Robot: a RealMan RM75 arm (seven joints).
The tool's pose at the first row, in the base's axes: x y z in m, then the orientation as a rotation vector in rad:
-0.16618 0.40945 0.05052 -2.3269 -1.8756 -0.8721
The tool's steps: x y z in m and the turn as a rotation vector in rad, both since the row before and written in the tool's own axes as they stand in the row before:
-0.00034 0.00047 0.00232 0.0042 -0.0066 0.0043
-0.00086 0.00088 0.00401 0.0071 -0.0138 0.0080
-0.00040 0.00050 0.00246 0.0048 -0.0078 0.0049
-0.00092 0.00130 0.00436 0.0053 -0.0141 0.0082
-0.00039 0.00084 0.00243 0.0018 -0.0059 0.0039
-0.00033 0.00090 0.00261 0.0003 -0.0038 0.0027
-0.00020 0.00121 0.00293 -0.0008 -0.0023 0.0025
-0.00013 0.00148 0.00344 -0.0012 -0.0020 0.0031
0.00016 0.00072 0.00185 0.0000 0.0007 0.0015
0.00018 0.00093 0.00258 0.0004 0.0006 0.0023
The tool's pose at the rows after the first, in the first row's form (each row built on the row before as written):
-0.16486 0.40985 0.04857 -2.3334 -1.8723 -0.8603
-0.16257 0.41026 0.04508 -2.3471 -1.8667 -0.8375
-0.16121 0.41061 0.04296 -2.3546 -1.8630 -0.8237
-0.15849 0.41089 0.03921 -2.3695 -1.8571 -0.8025
-0.15687 0.41109 0.03719 -2.3763 -1.8540 -0.7940
-0.15513 0.41137 0.03504 -2.3813 -1.8518 -0.7895
-0.15297 0.41177 0.03275 -2.3855 -1.8493 -0.7878
-0.15036 0.41230 0.03012 -2.3902 -1.8459 -0.7868
-0.14898 0.41281 0.02877 -2.3907 -1.8436 -0.7874
-0.14714 0.41350 0.02685 -2.3916 -1.8403 -0.7874

